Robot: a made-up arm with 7 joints. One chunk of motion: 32 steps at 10 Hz.
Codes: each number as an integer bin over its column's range. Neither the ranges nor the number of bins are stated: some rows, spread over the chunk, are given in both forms.
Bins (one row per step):
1: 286 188 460 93 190 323
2: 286 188 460 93 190 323
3: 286 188 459 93 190 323
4: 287 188 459 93 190 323
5: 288 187 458 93 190 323
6: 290 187 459 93 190 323
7: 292 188 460 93 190 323
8: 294 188 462 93 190 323
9: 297 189 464 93 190 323
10: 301 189 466 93 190 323
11: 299 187 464 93 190 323
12: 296 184 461 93 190 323
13: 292 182 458 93 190 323
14: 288 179 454 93 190 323
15: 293 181 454 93 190 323
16: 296 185 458 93 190 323
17: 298 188 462 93 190 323
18: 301 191 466 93 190 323
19: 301 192 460 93 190 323
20: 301 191 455 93 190 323
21: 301 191 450 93 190 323
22: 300 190 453 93 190 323
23: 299 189 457 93 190 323
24: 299 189 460 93 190 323
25: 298 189 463 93 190 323
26: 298 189 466 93 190 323
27: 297 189 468 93 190 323
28: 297 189 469 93 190 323
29: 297 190 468 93 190 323
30: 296 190 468 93 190 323
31: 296 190 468 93 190 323
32: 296 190 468 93 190 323
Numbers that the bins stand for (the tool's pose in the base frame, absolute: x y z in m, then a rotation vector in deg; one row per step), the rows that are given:
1: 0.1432 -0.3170 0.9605 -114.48 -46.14 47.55
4: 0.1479 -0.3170 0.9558 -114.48 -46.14 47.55
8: 0.1808 -0.3170 0.9699 -114.48 -46.14 47.55
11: 0.2043 -0.3217 0.9793 -114.48 -46.14 47.55
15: 0.1761 -0.3499 0.9323 -114.48 -46.14 47.55
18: 0.2137 -0.3029 0.9886 -114.48 -46.14 47.55
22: 0.2090 -0.3076 0.9276 -114.48 -46.14 47.55
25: 0.1996 -0.3123 0.9746 -114.48 -46.14 47.55
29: 0.1949 -0.3076 0.9980 -114.48 -46.14 47.55
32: 0.1902 -0.3076 0.9980 -114.48 -46.14 47.55
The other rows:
2: 0.1432 -0.3170 0.9605 -114.48 -46.14 47.55
3: 0.1432 -0.3170 0.9558 -114.48 -46.14 47.55
5: 0.1526 -0.3217 0.9511 -114.48 -46.14 47.55
6: 0.1620 -0.3217 0.9558 -114.48 -46.14 47.55
7: 0.1714 -0.3170 0.9605 -114.48 -46.14 47.55
9: 0.1949 -0.3123 0.9793 -114.48 -46.14 47.55
10: 0.2137 -0.3123 0.9886 -114.48 -46.14 47.55
12: 0.1902 -0.3358 0.9652 -114.48 -46.14 47.55
13: 0.1714 -0.3452 0.9511 -114.48 -46.14 47.55
14: 0.1526 -0.3593 0.9323 -114.48 -46.14 47.55
16: 0.1902 -0.3311 0.9511 -114.48 -46.14 47.55
17: 0.1996 -0.3170 0.9699 -114.48 -46.14 47.55
19: 0.2137 -0.2982 0.9605 -114.48 -46.14 47.55
20: 0.2137 -0.3029 0.9370 -114.48 -46.14 47.55
21: 0.2137 -0.3029 0.9135 -114.48 -46.14 47.55
23: 0.2043 -0.3123 0.9464 -114.48 -46.14 47.55
24: 0.2043 -0.3123 0.9605 -114.48 -46.14 47.55
26: 0.1996 -0.3123 0.9886 -114.48 -46.14 47.55
27: 0.1949 -0.3123 0.9980 -114.48 -46.14 47.55
28: 0.1949 -0.3123 1.0027 -114.48 -46.14 47.55
30: 0.1902 -0.3076 0.9980 -114.48 -46.14 47.55
31: 0.1902 -0.3076 0.9980 -114.48 -46.14 47.55

